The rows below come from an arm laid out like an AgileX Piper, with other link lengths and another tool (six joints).
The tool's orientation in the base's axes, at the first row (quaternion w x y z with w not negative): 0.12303 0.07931 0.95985 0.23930
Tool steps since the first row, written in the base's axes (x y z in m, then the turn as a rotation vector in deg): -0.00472 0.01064 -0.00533 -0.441 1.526 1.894; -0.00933 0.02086 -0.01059 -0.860 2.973 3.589; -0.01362 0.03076 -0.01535 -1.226 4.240 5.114; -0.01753 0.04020 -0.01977 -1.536 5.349 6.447; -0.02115 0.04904 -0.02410 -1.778 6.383 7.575; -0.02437 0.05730 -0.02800 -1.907 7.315 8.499; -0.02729 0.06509 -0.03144 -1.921 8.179 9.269; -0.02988 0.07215 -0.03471 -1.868 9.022 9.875; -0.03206 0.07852 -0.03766 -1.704 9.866 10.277
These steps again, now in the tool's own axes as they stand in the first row. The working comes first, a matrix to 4 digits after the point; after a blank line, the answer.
The tool's axes in the first row as the columns of a matrix, in the base's axes (used below as rounded here):
-0.9571 0.0934 0.2741
0.2111 0.8729 0.4399
-0.1982 0.4789 -0.8552

0.00782 0.00629 0.00795 0.369 2.198 -1.069; 0.01543 0.01227 0.01568 0.739 4.234 -1.997; 0.02257 0.01823 0.02293 1.055 6.036 -2.844; 0.02918 0.02399 0.02979 1.321 7.613 -3.581; 0.03537 0.02929 0.03639 1.548 9.033 -4.158; 0.04097 0.03433 0.04247 1.685 10.277 -4.573; 0.04609 0.03921 0.04804 1.728 11.399 -4.855; 0.05071 0.04357 0.05323 1.735 12.430 -4.988; 0.05472 0.04751 0.05796 1.677 13.375 -4.916
